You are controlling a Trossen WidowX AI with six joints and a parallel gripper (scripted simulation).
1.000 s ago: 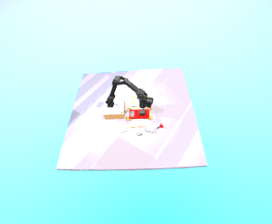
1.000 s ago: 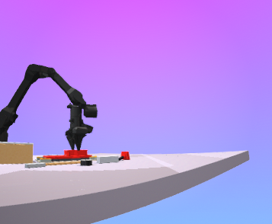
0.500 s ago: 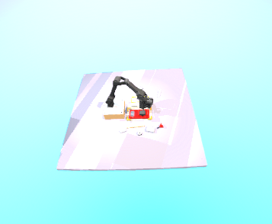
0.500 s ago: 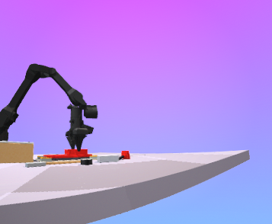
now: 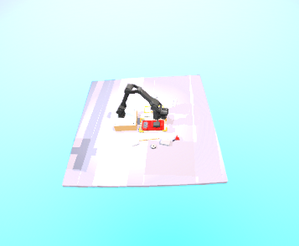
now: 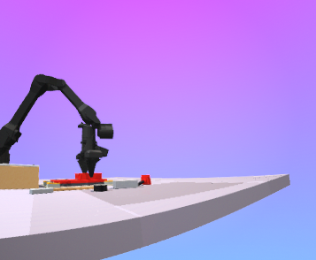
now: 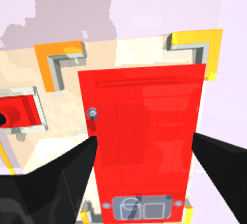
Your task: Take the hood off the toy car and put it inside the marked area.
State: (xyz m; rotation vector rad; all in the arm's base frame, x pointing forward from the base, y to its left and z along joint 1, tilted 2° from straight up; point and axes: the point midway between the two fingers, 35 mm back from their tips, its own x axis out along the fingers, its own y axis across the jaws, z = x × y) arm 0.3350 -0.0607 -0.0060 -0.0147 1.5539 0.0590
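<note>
Now: the red hood 10 mm above my gripper tip. From my gripper tip the other things lie so: black wheel 220 mm to the right, 30 mm below, 20 mm behind.
</note>
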